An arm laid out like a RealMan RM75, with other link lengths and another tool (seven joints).
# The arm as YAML. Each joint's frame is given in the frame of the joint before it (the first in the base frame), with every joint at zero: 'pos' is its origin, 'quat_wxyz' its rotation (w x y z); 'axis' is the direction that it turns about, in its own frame. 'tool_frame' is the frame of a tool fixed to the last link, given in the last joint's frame.
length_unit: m
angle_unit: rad
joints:
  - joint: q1
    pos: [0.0, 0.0, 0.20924]
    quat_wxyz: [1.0, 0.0, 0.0, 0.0]
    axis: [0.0, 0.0, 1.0]
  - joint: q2
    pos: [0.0, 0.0, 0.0]
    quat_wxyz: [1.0, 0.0, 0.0, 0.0]
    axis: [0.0, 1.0, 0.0]
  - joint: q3
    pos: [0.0, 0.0, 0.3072]
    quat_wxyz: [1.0, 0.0, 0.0, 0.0]
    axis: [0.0, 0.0, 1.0]
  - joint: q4
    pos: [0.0, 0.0, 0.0]
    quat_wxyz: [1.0, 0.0, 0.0, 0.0]
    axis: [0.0, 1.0, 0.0]
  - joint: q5
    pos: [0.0, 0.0, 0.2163]
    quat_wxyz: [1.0, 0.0, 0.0, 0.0]
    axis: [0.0, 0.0, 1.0]
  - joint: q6
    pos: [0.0, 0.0, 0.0]
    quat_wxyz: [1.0, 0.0, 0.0, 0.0]
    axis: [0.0, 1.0, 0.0]
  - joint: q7
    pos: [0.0, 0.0, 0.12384]
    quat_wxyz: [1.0, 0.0, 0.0, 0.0]
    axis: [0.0, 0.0, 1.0]
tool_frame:
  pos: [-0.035, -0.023, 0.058]
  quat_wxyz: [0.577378, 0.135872, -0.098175, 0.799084]
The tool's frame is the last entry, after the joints.
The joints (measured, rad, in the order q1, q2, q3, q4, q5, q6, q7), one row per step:
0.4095, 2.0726, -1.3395, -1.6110, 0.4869, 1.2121, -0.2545
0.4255, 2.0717, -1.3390, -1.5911, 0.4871, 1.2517, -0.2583
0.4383, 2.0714, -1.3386, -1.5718, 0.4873, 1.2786, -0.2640
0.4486, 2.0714, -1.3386, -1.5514, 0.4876, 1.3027, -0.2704
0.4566, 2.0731, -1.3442, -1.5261, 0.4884, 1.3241, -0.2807
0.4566, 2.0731, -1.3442, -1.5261, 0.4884, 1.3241, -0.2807
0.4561, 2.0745, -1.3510, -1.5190, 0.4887, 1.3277, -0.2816
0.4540, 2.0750, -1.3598, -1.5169, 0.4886, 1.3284, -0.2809
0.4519, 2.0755, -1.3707, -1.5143, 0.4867, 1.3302, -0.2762
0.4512, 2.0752, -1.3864, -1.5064, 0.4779, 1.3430, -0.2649
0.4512, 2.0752, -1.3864, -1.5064, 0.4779, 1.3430, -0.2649
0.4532, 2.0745, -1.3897, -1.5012, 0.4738, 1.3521, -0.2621
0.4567, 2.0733, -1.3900, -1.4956, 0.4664, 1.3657, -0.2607
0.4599, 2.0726, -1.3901, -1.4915, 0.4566, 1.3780, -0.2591
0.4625, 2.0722, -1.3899, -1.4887, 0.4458, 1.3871, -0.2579
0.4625, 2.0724, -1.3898, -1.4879, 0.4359, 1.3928, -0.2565
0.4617, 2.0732, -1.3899, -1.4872, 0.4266, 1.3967, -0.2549
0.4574, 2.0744, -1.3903, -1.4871, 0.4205, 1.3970, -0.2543
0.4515, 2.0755, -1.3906, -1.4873, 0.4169, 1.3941, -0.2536
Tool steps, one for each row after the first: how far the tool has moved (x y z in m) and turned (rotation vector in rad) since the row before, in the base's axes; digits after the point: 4 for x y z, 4 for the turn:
0.0024, -0.0009, -0.0077, -0.0438, -0.0089, -0.0196
0.0022, -0.0006, -0.0063, -0.0340, -0.0076, -0.0140
0.0031, -0.0011, -0.0063, -0.0330, -0.0072, -0.0151
0.0039, -0.0022, -0.0090, -0.0402, -0.0090, -0.0142
0.0000, 0.0000, 0.0000, 0.0000, 0.0000, 0.0000
0.0013, -0.0015, -0.0040, -0.0131, -0.0022, -0.0044
0.0004, -0.0013, -0.0029, -0.0085, -0.0028, -0.0006
0.0008, -0.0016, -0.0034, -0.0093, -0.0035, -0.0039
0.0034, -0.0032, -0.0053, -0.0198, -0.0117, -0.0167
0.0000, 0.0000, 0.0000, 0.0000, 0.0000, 0.0000
0.0018, -0.0011, -0.0017, -0.0100, -0.0064, -0.0085
0.0025, -0.0010, -0.0009, -0.0109, -0.0103, -0.0106
0.0023, -0.0008, -0.0003, -0.0082, -0.0117, -0.0095
0.0020, -0.0005, 0.0002, -0.0047, -0.0118, -0.0072
0.0020, -0.0006, 0.0005, -0.0014, -0.0096, -0.0062
0.0020, -0.0007, 0.0003, -0.0004, -0.0082, -0.0059
0.0024, -0.0012, 0.0000, 0.0009, -0.0047, -0.0055
0.0025, -0.0012, 0.0001, 0.0031, -0.0018, -0.0048

